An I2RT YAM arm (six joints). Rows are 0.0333 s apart.
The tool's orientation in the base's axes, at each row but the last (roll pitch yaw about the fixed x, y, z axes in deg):
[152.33, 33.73, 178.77]
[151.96, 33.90, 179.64]
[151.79, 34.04, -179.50]
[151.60, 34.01, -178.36]
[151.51, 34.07, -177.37]
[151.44, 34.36, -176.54]
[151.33, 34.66, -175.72]
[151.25, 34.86, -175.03]
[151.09, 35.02, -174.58]
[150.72, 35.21, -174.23]
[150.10, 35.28, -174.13]
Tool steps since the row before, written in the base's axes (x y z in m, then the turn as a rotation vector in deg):
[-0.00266, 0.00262, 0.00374, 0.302, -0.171, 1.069]
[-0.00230, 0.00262, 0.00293, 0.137, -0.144, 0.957]
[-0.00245, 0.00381, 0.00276, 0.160, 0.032, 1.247]
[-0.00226, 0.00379, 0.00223, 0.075, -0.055, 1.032]
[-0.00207, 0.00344, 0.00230, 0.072, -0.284, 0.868]
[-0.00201, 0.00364, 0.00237, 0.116, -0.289, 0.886]
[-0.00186, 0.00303, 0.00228, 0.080, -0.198, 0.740]
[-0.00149, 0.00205, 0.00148, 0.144, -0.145, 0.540]
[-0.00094, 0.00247, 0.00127, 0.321, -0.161, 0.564]
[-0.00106, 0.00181, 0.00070, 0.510, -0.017, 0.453]
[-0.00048, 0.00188, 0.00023, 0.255, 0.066, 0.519]
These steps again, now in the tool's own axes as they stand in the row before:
[0.00018, 0.00441, -0.00290, -0.848, 0.188, -0.713]
[0.00029, 0.00405, -0.00206, -0.648, 0.211, -0.700]
[0.00046, 0.00510, -0.00140, -0.831, 0.473, -0.817]
[0.00054, 0.00484, -0.00085, -0.638, 0.337, -0.744]
[0.00029, 0.00452, -0.00093, -0.535, 0.075, -0.740]
[0.00014, 0.00472, -0.00081, -0.581, 0.064, -0.735]
[0.00004, 0.00412, -0.00094, -0.474, 0.096, -0.599]
[0.00023, 0.00285, -0.00068, -0.416, 0.040, -0.398]
[-0.00015, 0.00293, -0.00003, -0.573, -0.028, -0.344]
[0.00031, 0.00219, 0.00000, -0.674, -0.021, -0.102]
[0.00010, 0.00184, 0.00065, -0.512, 0.171, -0.217]

